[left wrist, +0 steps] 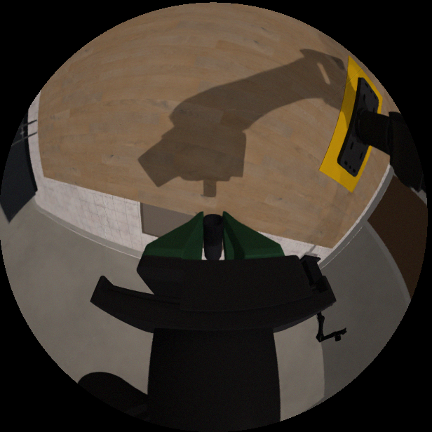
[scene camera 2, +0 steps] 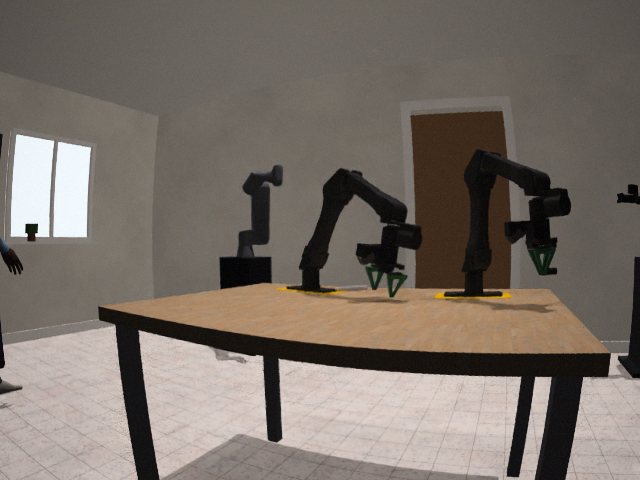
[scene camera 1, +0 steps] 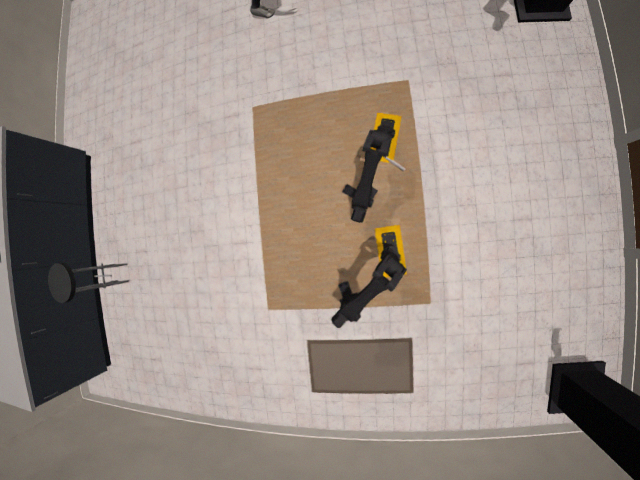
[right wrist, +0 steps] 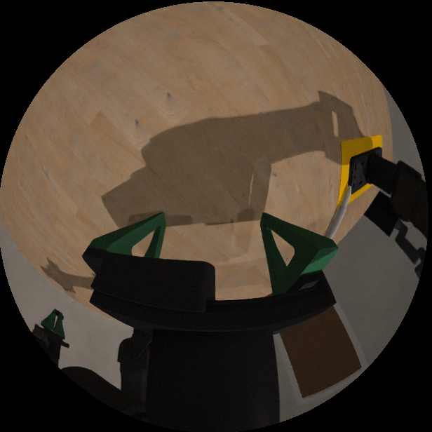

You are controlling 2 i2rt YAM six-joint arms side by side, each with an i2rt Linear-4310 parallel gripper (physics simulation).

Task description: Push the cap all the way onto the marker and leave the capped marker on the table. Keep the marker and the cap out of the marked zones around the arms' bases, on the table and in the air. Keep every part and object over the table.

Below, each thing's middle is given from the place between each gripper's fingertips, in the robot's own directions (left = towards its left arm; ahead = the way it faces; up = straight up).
The black cap (left wrist: 212, 223) lies 530 mm to the left of my right hand, 80 mm above it and 70 mm ahead of it.
My left hand is 2 cm to the right of the black cap, 1 cm below it and 1 cm past it.
